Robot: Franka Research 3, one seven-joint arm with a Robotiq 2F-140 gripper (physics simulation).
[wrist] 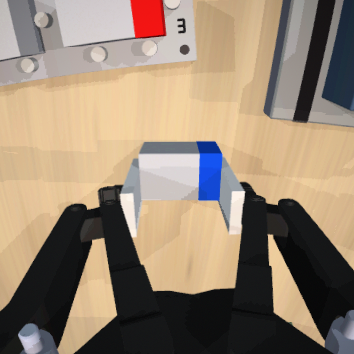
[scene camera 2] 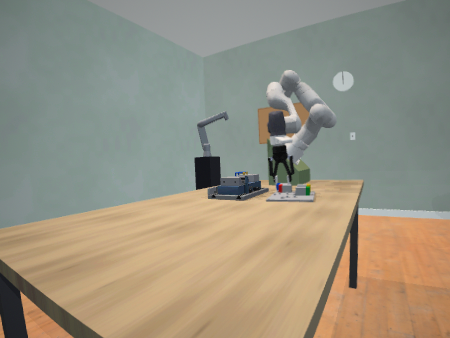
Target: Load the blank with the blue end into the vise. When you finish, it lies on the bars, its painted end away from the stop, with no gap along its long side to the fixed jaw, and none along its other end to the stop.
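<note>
The blank with the blue end point(scene camera 2: 278, 186) point(wrist: 170, 175) is held lengthwise between the finger pads, its blue end against the right pad in the wrist view. My gripper point(scene camera 2: 282, 179) point(wrist: 178, 173) is shut on it and points down, low over the table behind the pin plate in the scene view. Whether the blank touches the table cannot be told. The vise point(scene camera 2: 232, 189) point(wrist: 290, 65) stands left of the gripper in the scene view; a corner of its base shows at the upper right in the wrist view. Its bars, fixed jaw and stop cannot be made out.
A grey pin plate point(scene camera 2: 291, 198) point(wrist: 125, 70) bears a red-ended blank point(scene camera 2: 281, 188) point(wrist: 147, 17) and other blanks, one with a green end point(scene camera 2: 308, 190). A green slanted block point(scene camera 2: 302, 175) stands by the arm's base. A small grey arm point(scene camera 2: 202, 132) stands on a black pedestal point(scene camera 2: 206, 172) behind.
</note>
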